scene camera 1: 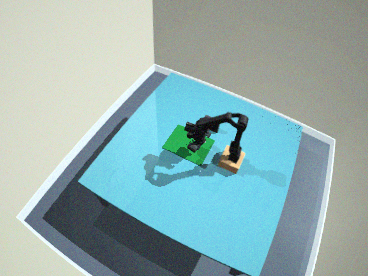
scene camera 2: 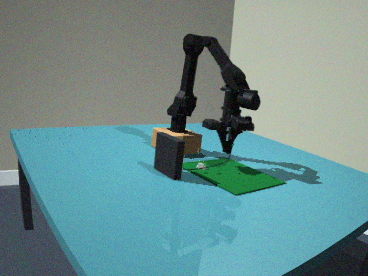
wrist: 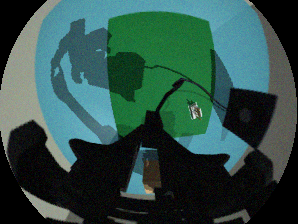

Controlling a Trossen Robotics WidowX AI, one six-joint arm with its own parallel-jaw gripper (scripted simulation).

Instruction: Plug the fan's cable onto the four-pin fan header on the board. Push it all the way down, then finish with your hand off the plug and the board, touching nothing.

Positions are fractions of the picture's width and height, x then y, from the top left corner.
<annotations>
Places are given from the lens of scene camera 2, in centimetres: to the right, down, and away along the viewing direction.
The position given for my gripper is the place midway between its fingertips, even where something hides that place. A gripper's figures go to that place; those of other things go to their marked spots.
my gripper (scene camera 2: 0.62,0.54): 15, 4, 124
square fan (scene camera 2: 0.46,0.55): -4, 4, 106
green board (scene camera 2: 0.63,0.64): 16, 12, 113
</annotations>
